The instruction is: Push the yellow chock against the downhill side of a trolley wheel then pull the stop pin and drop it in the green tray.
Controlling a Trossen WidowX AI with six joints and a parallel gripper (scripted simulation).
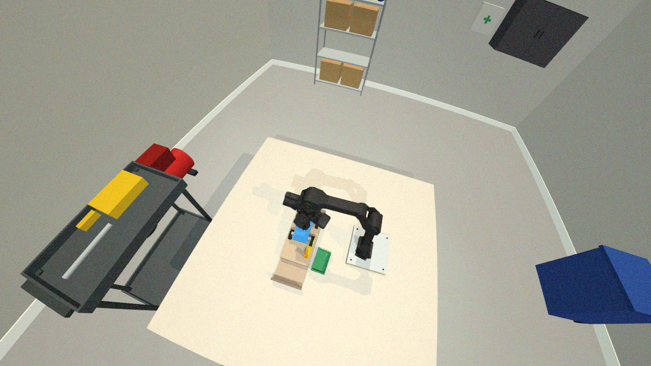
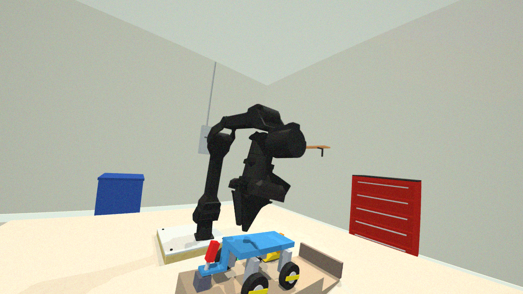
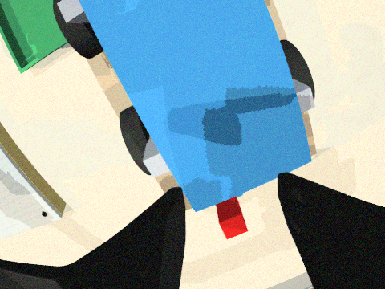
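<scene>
The red-headed stop pin is 60 mm to the right of my gripper tip and 60 mm below it. Also, from my gripper tip: wooden ramp (140 mm below, 50 mm to the left); blue-topped trolley (80 mm below, 40 mm to the left); yellow chock (130 mm to the left, 110 mm below, 60 mm behind).
</scene>
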